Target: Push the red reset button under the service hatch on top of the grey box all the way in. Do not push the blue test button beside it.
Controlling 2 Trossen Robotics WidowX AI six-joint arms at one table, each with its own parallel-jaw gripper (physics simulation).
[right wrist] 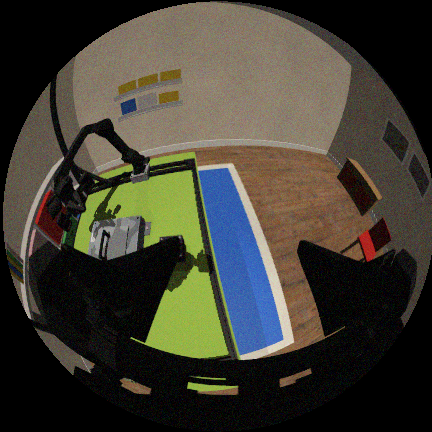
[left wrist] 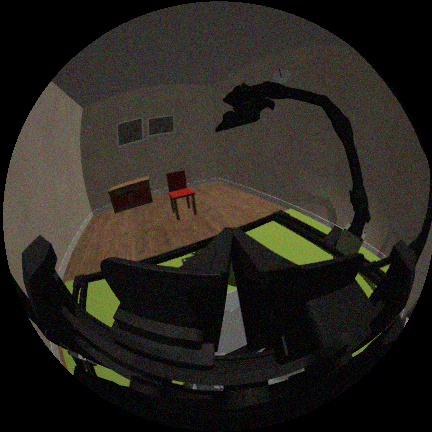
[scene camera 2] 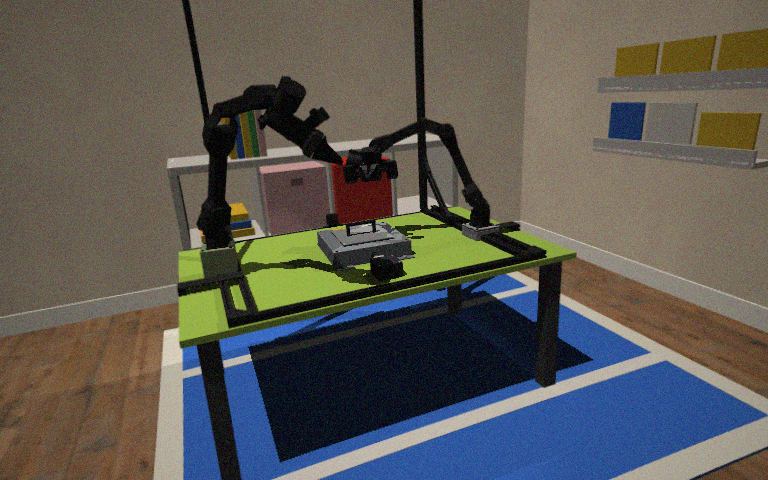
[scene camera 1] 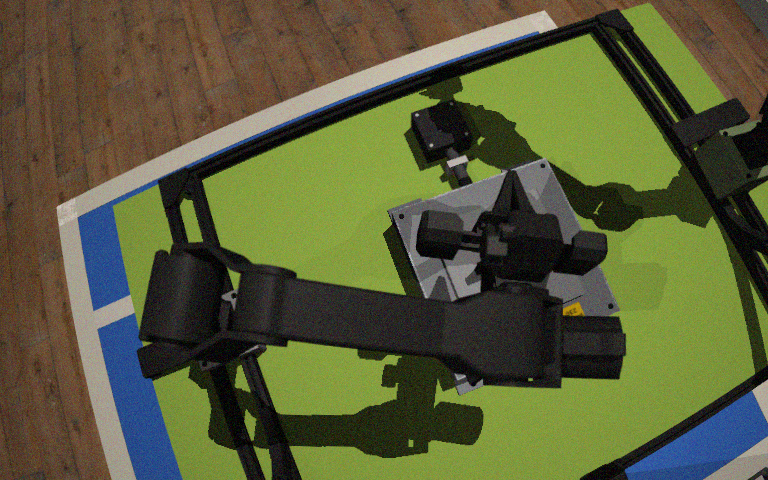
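Note:
The grey box (scene camera 1: 543,176) (scene camera 2: 369,252) (right wrist: 134,231) stands on the green table. Its hatch (scene camera 2: 365,237) appears to lie flat on top, with a black upright handle (scene camera 2: 360,227) (right wrist: 104,243). The red reset button and the blue test button do not show in these views. My left gripper (scene camera 1: 512,174) (scene camera 2: 369,169) (left wrist: 230,233) is shut and empty, above the box and clear of its top; its arm hides much of the box in scene camera 1. My right gripper (scene camera 2: 340,161) (right wrist: 241,245) is open and empty, raised high, to the left of the left gripper in scene camera 2.
A small black block (scene camera 1: 440,131) (scene camera 2: 386,266) lies close to the box, with a grey connector (scene camera 1: 457,163) between them. A yellow label (scene camera 1: 573,309) shows on the box beside the left arm. Black frame rails (scene camera 1: 362,101) (scene camera 2: 396,283) run along the table's edges.

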